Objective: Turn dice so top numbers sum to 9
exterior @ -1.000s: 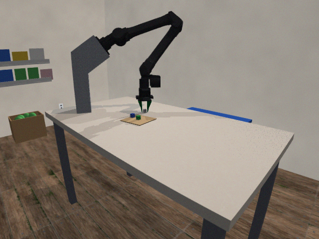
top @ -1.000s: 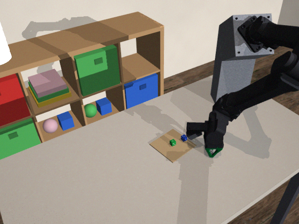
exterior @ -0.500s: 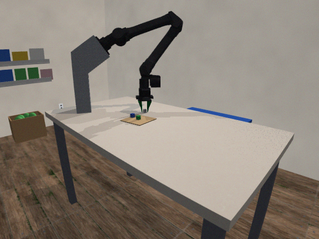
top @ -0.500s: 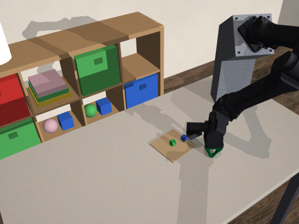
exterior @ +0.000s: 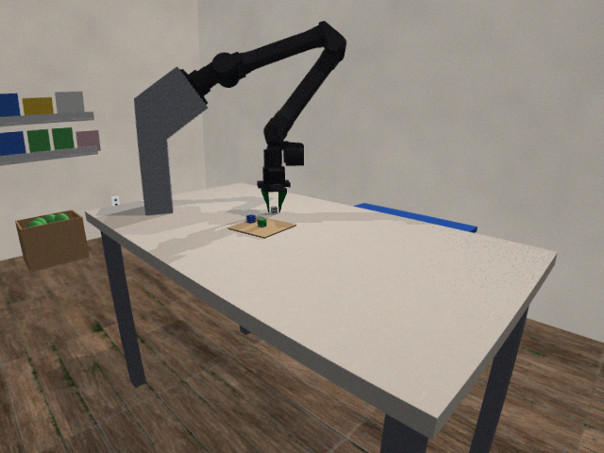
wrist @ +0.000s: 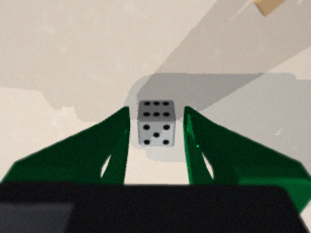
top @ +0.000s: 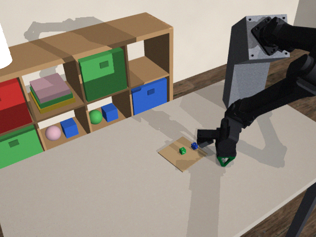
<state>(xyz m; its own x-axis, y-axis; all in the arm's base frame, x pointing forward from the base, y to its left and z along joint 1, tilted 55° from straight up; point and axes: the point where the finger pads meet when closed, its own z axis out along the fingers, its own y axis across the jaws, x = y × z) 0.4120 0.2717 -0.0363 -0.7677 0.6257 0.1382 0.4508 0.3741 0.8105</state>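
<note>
Now: hand right at the white die. From my hand the other things lie so: tan mat: 11 cm ahead, 12 cm to the right, 1 cm below; green die: 11 cm ahead, 12 cm to the right; blue die: 5 cm ahead, 12 cm to the right.
</note>
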